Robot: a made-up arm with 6 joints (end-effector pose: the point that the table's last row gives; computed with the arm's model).
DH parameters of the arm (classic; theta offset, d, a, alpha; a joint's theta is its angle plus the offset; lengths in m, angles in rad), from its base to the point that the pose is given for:
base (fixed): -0.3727 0 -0.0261 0
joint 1: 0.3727 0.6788 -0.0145 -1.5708
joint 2: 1.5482 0 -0.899 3.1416
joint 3: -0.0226 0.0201 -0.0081 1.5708
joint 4: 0 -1.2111 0.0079 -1.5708
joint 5: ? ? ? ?
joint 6: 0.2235 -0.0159 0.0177 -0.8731
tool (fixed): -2.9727 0.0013 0 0
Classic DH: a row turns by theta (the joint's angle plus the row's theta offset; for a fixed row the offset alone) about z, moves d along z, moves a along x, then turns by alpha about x.
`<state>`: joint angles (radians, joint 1 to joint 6).
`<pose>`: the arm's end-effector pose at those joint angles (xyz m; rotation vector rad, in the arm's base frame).
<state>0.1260 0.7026 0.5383 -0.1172 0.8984 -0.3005</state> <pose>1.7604 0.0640 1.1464 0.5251 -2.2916 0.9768</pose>
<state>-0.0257 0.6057 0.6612 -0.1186 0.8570 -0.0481</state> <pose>1.6980 -0.2092 1.4688 -0.0039 -2.3159 1.0565</pose>
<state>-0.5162 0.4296 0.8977 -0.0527 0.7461 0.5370</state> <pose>1.1531 -0.8718 2.0470 -1.2897 -1.7519 0.9515</pose>
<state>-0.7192 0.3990 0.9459 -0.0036 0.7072 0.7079</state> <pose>0.8906 -1.0421 2.1502 -1.6003 -1.3757 0.8371</pose>
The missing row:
joint 5: 0 0.1536 0.0174 1.5708
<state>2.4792 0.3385 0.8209 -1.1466 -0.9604 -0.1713</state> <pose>-1.0909 0.9015 1.9528 -2.0992 -1.6570 -1.3785</pose>
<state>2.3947 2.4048 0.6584 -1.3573 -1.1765 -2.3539</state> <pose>-0.2006 0.2064 -1.1402 -0.5223 -0.5169 -0.6579</pose>
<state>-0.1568 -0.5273 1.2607 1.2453 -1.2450 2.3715</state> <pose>-0.9245 0.0572 2.5977 -0.9962 0.8747 0.3505</pose>
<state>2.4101 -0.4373 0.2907 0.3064 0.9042 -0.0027</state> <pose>-0.2723 0.4691 2.3438 -1.6108 1.3344 -0.4605</pose>
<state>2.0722 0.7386 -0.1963 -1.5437 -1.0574 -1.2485</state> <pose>-0.6003 1.0383 0.3177 0.5640 0.9191 -0.4177</pose>
